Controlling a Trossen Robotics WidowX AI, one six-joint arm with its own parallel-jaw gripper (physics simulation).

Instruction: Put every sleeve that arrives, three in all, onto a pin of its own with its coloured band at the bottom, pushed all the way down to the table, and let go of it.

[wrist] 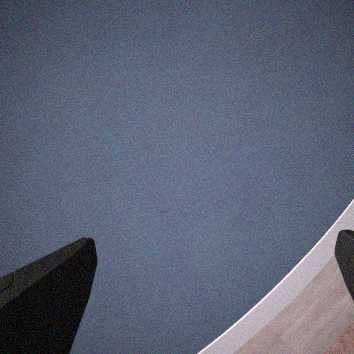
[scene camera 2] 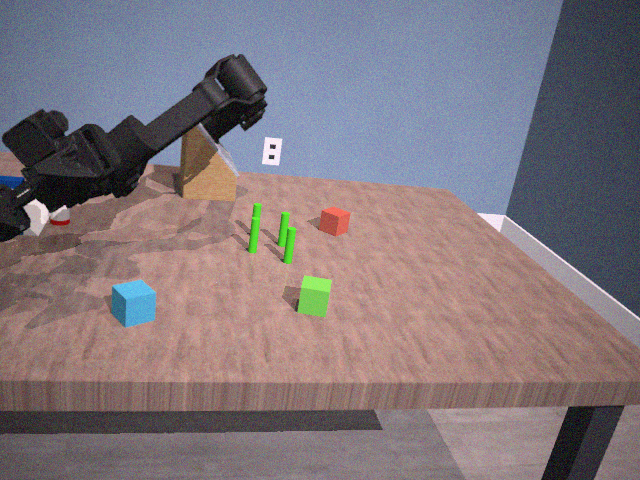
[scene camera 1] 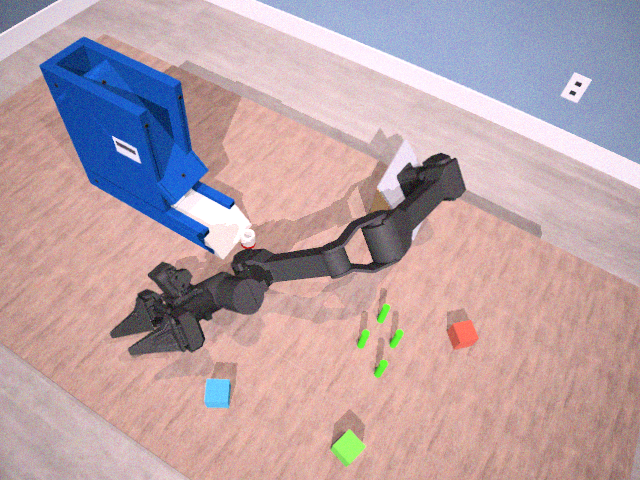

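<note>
One white sleeve (scene camera 1: 248, 238) (scene camera 2: 59, 215) with a red band stands upright at the lower end of the white chute (scene camera 1: 214, 227), band at the bottom. Several thin green pins (scene camera 1: 363, 338) (scene camera 2: 253, 235) stand upright in a small group on the table, with no sleeve on them. My gripper (scene camera 1: 121, 344) (wrist: 221, 249) is open and empty. It is raised above the table on the left in the first scene view, beyond the blue cube and away from the sleeve and pins. The sleeve does not show in the wrist view.
A tall blue dispenser (scene camera 1: 113, 139) stands behind the chute. A blue cube (scene camera 1: 217, 393) (scene camera 2: 133, 303), a green cube (scene camera 1: 348, 447) (scene camera 2: 314, 296) and a red cube (scene camera 1: 462, 334) (scene camera 2: 334, 221) lie around the pins. A wooden wedge block (scene camera 2: 206, 180) stands near the arm's base.
</note>
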